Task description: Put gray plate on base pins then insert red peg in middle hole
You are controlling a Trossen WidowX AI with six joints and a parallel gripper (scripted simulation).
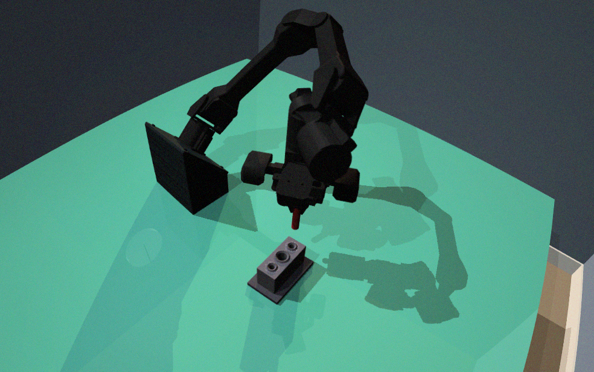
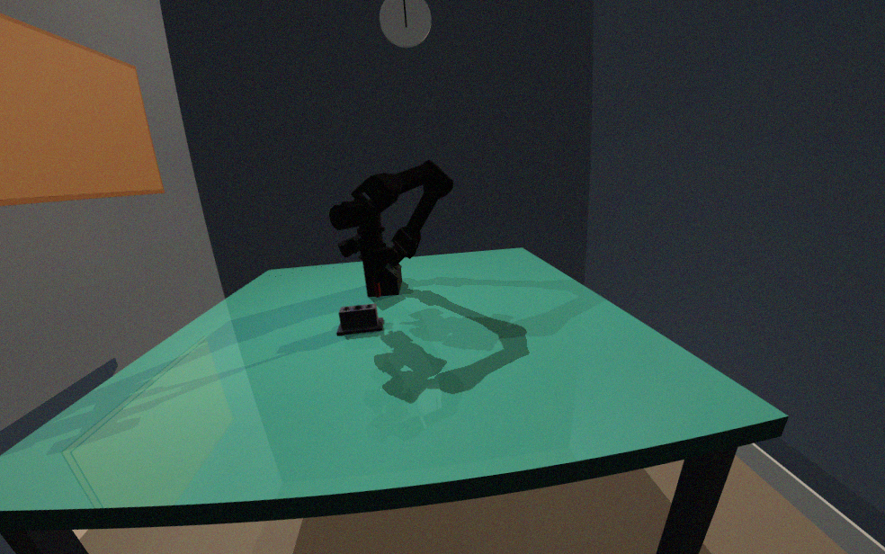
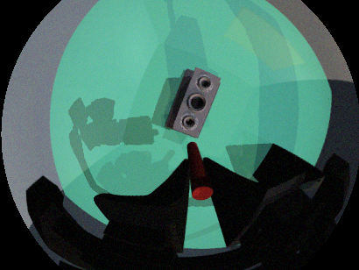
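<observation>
Now: gripper tip 70 mm above the gray plate, 60 mm to the left of it and 10 mm short of it. From my gripper tip the other things lie so: red peg right at my gripper tip.
</observation>
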